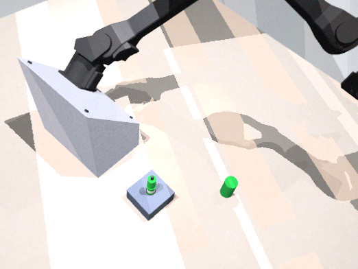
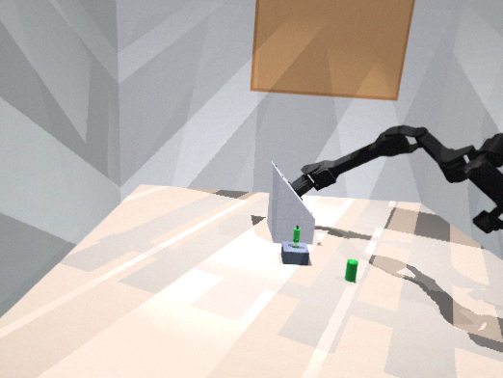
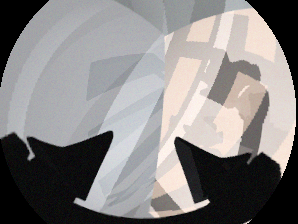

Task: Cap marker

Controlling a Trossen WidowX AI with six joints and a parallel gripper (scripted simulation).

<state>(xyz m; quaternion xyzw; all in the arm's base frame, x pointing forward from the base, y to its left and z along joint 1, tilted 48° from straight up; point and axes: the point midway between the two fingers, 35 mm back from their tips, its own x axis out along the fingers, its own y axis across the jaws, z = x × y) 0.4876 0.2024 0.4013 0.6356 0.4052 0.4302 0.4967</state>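
Right now my gripper tip is 13 cm past the green cap, 38 cm to the left of it and 19 cm above it. Also, from my gripper tip: grey-blue holder block: 25 cm behind, 51 cm to the right, 19 cm below.
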